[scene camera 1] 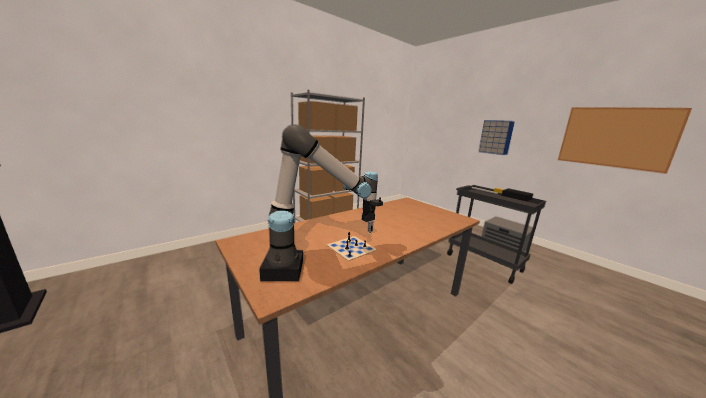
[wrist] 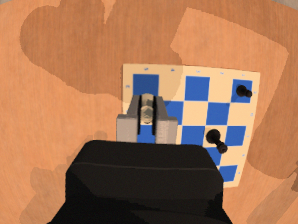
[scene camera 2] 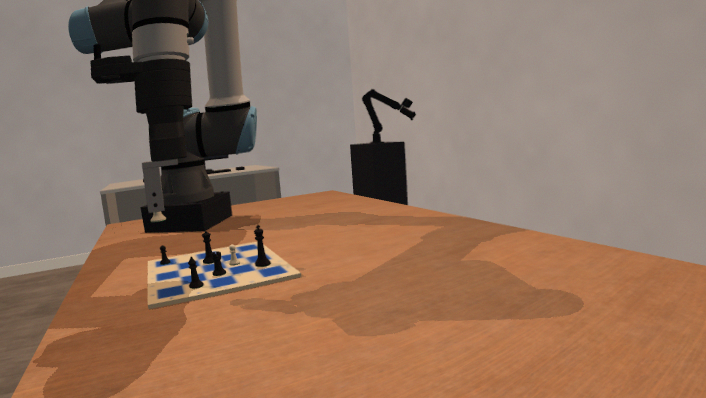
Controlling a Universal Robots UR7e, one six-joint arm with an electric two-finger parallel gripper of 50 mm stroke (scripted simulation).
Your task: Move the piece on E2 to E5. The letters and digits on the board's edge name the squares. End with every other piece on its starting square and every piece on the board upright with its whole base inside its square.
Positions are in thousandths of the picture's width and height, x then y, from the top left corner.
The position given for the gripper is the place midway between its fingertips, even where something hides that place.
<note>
In view: the gripper (scene camera 2: 222, 529) and a blue-and-cream chessboard (scene camera 2: 239, 715).
The blue-and-cream chessboard shows as well in the wrist view (wrist: 680, 440). The gripper shows as well in the wrist view (wrist: 492, 480).
</note>
